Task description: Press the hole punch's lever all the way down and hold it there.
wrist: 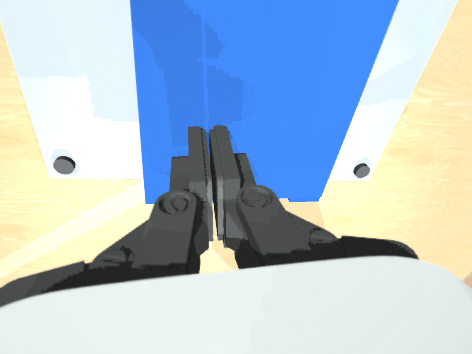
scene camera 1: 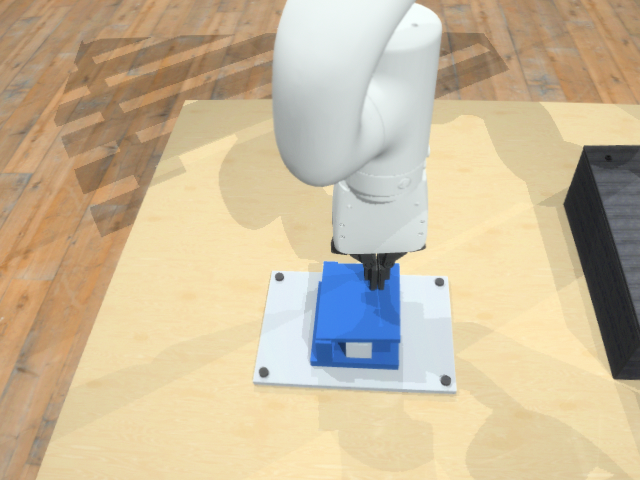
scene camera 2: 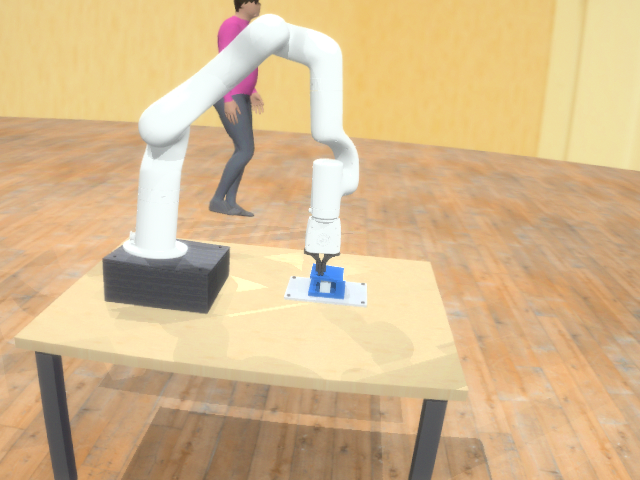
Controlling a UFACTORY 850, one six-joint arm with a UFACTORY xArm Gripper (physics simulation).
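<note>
The blue hole punch (scene camera 1: 356, 359) (scene camera 2: 334, 295) stands on a white base plate (scene camera 1: 289, 330) (scene camera 2: 355, 293) (wrist: 65, 120). Its lever, a broad blue plate (scene camera 1: 351, 315) (scene camera 2: 334, 271) (wrist: 290, 90), lies over the body, and a gap with a white block (scene camera 1: 358, 349) (scene camera 2: 324, 286) shows beneath it at the front in scene camera 1. My gripper (scene camera 1: 377, 287) (scene camera 2: 320, 273) (wrist: 207, 155) is shut with nothing between its fingers. It points down, with the fingertips at the lever's top face, towards its rear edge in scene camera 1. Whether the tips touch the lever is hard to tell.
The wooden table (scene camera 1: 180, 361) (scene camera 2: 248, 351) carries the plate, which has dark screws at its corners. A black box (scene camera 1: 594, 248) (scene camera 2: 155, 284) stands at the right in scene camera 1, under the arm's base. A person (scene camera 2: 237, 124) stands on the floor behind the table.
</note>
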